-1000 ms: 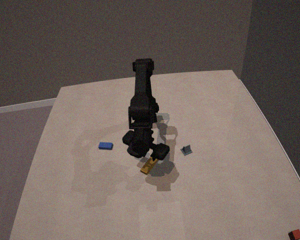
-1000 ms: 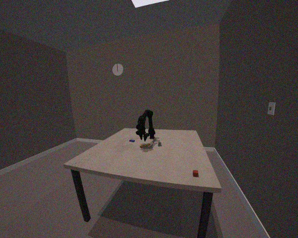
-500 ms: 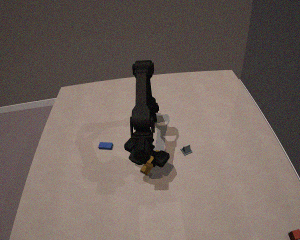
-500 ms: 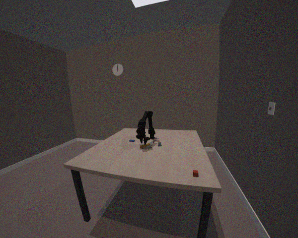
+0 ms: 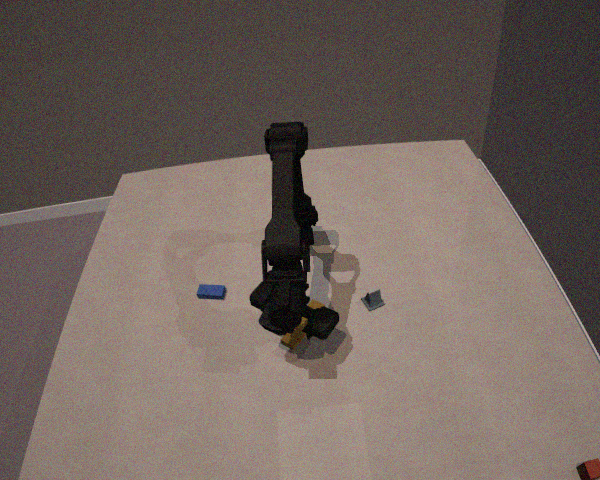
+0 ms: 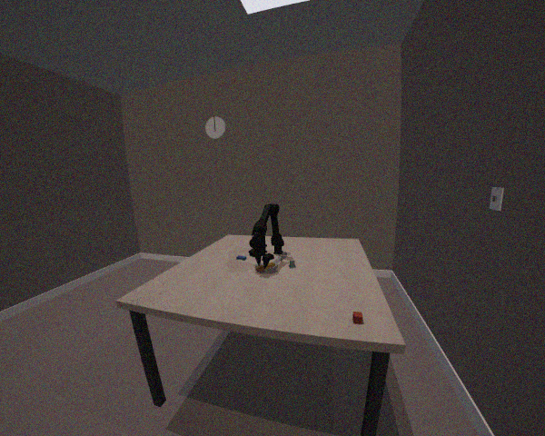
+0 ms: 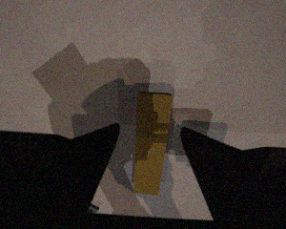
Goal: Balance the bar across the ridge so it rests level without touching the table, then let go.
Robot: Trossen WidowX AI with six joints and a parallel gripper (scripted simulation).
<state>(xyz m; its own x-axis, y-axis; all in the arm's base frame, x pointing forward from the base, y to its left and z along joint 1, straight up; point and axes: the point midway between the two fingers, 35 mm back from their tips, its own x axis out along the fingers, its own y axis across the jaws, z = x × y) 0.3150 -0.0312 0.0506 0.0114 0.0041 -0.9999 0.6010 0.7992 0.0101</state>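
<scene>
My gripper tip is now 20 mm to the right of the yellow bar, 20 mm past it and 10 mm above it. The rest, counted from my gripper tip: blue oblong block (200 mm to the right, 140 mm behind, 10 mm below); small red cube (530 mm to the left, 420 mm ahead).
</scene>
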